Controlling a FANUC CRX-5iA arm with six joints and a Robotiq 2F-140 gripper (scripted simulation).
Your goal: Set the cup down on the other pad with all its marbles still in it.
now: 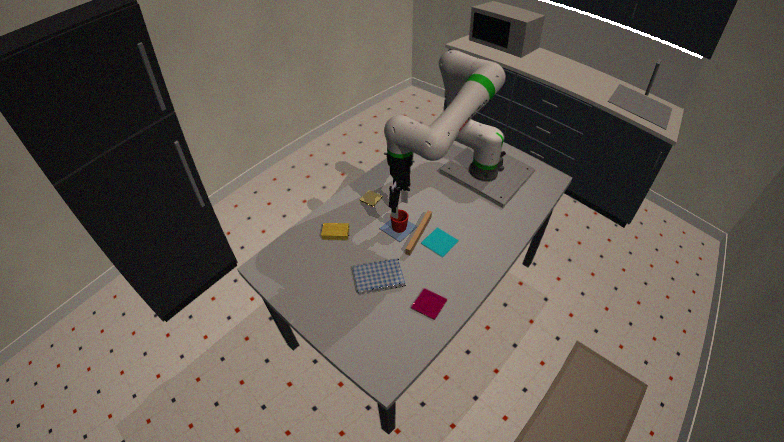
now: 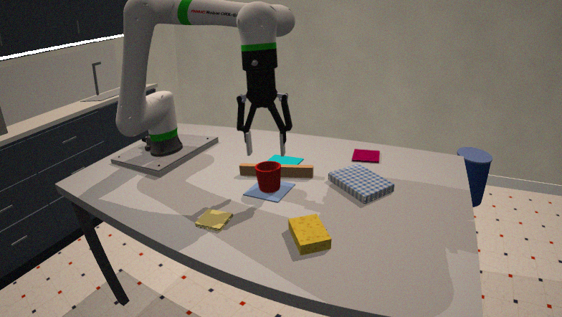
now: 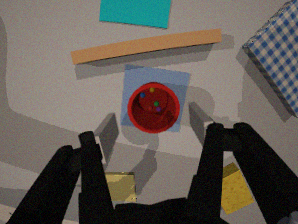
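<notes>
The red cup is 110 mm below my hand. Also, from my hand: blue-checked block (230 mm ahead, 150 mm to the left, 120 mm below); wooden rail (40 mm behind, 80 mm to the left, 130 mm below); blue marble (20 mm behind, 120 mm below).
</notes>
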